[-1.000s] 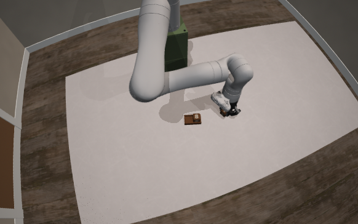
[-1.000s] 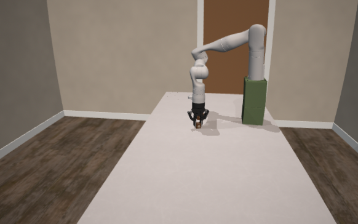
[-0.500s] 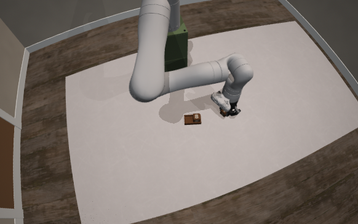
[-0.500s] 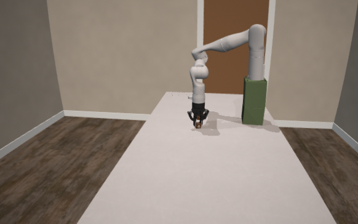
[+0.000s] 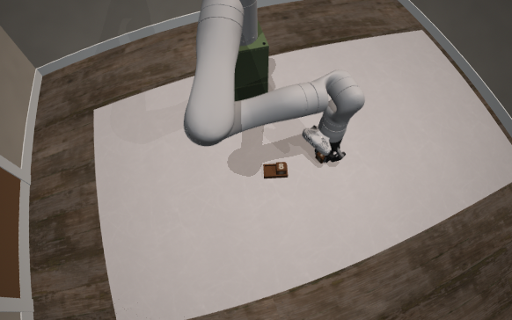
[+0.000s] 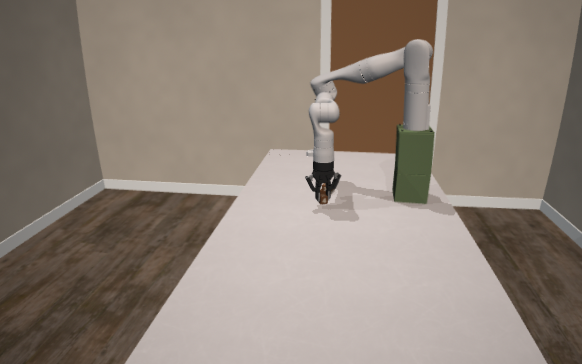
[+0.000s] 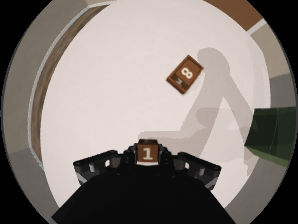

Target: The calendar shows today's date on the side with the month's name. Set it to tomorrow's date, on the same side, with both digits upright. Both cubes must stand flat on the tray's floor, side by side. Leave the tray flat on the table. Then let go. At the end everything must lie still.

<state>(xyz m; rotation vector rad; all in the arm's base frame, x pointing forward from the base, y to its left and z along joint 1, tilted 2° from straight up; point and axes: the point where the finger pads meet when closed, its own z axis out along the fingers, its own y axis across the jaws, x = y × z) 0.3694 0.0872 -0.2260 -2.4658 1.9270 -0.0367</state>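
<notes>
The cube lies 3 cm behind my hand, 13 cm to the right of it and 2 cm below it. Also, from my hand: brown tray: 4 cm behind, 15 cm to the right, 4 cm below.
</notes>
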